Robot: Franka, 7 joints.
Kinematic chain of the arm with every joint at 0, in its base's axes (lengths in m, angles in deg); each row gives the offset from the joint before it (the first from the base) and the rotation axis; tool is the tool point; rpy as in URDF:
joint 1: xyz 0 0 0.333 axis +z
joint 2: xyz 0 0 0 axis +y
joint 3: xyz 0 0 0.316 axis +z
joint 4: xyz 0.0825 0 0 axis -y
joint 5: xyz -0.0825 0 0.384 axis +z
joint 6: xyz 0 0 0 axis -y
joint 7: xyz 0.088 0 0 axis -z
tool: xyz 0 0 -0.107 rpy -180 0 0
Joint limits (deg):
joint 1: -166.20..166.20
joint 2: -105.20..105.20
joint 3: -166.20..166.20
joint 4: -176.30..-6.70
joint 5: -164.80..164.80
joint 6: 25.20..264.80
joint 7: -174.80..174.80
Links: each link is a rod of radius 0.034 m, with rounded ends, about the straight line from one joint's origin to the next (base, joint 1, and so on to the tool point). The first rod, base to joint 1, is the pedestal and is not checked.
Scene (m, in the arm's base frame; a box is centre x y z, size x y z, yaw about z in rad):
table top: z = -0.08
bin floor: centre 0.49 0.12 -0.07 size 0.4 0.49 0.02 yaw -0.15
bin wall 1: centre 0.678 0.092 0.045 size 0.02 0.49 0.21 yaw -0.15
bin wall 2: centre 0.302 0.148 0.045 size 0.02 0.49 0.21 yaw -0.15
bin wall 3: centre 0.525 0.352 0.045 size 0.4 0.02 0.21 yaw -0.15
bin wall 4: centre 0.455 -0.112 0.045 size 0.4 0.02 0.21 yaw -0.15
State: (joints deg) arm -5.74 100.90 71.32 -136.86 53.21 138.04 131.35
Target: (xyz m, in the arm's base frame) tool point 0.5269 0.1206 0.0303
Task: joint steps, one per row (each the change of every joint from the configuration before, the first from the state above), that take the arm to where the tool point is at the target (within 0.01 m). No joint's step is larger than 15 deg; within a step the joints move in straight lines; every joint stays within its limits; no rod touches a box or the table.
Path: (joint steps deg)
1: -7.79 2.15 9.07 4.21 1.15 3.74 -3.88
2: -7.79 2.15 9.07 4.20 1.14 3.74 -3.87
3: -11.86 -8.77 -2.27 0.23 -0.61 -2.97 1.93
4: -11.86 -8.78 -2.26 0.22 -0.62 -2.97 1.94
5: -11.86 -8.77 -2.27 0.23 -0.61 -2.97 1.94
6: -11.86 -8.77 -2.27 0.22 -0.62 -2.97 1.94
7: 9.66 3.50 -12.98 6.41 0.06 5.28 0.00
8: 9.66 3.51 -12.99 6.41 0.06 5.27 0.00

